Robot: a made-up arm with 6 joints. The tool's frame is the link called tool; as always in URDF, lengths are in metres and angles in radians. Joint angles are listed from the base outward.
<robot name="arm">
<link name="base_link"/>
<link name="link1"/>
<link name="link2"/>
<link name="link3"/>
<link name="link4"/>
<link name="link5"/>
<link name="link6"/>
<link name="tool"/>
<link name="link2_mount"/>
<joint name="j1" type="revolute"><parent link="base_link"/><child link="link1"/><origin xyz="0.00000 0.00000 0.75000" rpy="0.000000 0.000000 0.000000"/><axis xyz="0 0 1"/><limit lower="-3.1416" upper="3.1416"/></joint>
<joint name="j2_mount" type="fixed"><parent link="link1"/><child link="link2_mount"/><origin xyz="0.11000 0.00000 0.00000" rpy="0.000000 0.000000 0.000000"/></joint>
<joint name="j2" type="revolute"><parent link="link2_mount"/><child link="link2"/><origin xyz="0.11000 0.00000 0.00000" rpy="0.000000 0.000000 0.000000"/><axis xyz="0 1 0"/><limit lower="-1.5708" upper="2.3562"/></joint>
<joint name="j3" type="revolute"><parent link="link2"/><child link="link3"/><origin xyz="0.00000 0.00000 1.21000" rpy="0.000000 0.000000 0.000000"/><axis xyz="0 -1 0"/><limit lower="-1.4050" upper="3.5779"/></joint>
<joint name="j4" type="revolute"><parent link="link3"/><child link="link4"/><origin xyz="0.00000 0.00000 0.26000" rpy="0.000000 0.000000 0.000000"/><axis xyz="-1 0 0"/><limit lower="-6.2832" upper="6.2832"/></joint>
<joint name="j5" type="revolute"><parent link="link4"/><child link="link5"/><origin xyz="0.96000 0.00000 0.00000" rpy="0.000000 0.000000 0.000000"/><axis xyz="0 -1 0"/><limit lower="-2.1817" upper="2.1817"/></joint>
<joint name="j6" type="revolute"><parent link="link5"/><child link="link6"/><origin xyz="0.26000 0.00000 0.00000" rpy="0.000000 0.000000 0.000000"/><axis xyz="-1 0 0"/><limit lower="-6.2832" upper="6.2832"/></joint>
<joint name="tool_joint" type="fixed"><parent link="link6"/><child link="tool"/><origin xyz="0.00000 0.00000 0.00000" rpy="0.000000 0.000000 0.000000"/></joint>
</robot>
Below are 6 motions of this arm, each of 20 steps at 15 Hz.
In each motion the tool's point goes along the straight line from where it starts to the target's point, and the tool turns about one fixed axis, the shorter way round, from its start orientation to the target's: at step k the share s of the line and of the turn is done. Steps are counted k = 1, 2, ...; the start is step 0. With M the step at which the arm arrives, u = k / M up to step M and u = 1 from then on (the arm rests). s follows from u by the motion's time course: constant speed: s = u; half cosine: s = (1 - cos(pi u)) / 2; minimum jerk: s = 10 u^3 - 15 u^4 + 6 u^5.
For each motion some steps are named. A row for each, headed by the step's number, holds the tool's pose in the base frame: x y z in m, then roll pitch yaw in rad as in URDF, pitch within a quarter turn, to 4 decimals.
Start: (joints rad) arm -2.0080 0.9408 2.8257 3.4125 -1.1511 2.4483
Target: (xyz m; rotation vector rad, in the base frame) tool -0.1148 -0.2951 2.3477 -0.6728 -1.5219 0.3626
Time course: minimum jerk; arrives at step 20
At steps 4, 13, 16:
4: -0.1134 -0.3868 2.3269 -2.4759 -0.1468 0.9339
13: -0.1144 -0.3180 2.3425 -1.8859 -0.6889 1.4006
16: -0.1147 -0.3007 2.3464 -1.7491 -0.8558 1.4772

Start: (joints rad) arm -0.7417 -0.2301 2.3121 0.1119 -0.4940 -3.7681
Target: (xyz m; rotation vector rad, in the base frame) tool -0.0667 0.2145 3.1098 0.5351 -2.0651 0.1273
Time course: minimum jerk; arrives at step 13
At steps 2, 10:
2: -0.8097 0.7281 2.5031 0.3611 -1.1114 2.5055
10: -0.1312 0.2591 3.0572 3.0892 -1.0594 -2.4626

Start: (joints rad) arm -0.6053 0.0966 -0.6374 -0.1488 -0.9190 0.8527
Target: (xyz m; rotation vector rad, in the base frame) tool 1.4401 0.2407 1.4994 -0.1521 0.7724 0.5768
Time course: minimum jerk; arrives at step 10
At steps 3, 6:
3: 1.0780 -0.5129 1.2881 0.7859 1.3565 0.9986
6: 1.3027 -0.0452 1.4193 0.2449 0.9995 0.6572

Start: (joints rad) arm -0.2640 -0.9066 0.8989 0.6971 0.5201 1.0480
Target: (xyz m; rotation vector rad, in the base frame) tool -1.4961 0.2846 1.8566 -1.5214 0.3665 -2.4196
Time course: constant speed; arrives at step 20
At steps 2, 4, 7, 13, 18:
2: -1.3097 0.4194 2.4946 1.7146 -0.9430 2.4034
4: -1.3304 0.4044 2.4237 1.5396 -1.0252 2.4668
7: -1.3615 0.3819 2.3174 1.2028 -1.1315 2.6404
13: -1.4236 0.3370 2.1047 0.2171 -1.2012 -2.9757
18: -1.4754 0.2996 1.9275 -0.4916 -1.0731 -2.5347

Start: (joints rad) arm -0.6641 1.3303 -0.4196 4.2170 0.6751 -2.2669
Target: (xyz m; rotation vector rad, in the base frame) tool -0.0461 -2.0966 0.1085 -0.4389 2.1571 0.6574
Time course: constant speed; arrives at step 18
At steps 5, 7, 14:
5: 0.7015 -1.2726 -0.0700 2.1956 0.8257 -2.9372
7: 0.5865 -1.3993 -0.0426 2.2585 0.8382 -2.9504
14: 0.1839 -1.8431 0.0536 2.4845 0.8860 -2.9880

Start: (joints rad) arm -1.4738 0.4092 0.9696 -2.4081 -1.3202 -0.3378
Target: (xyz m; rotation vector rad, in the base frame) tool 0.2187 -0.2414 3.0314 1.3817 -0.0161 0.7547
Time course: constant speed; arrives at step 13
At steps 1, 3, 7, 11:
1: 0.2908 -1.2268 2.8024 1.3380 -0.8055 0.3748
3: 0.2788 -1.0626 2.8406 1.3280 -0.7461 0.4084
7: 0.2547 -0.7341 2.9169 1.3168 -0.6267 0.4686
11: 0.2307 -0.4056 2.9932 1.3147 -0.5070 0.5230

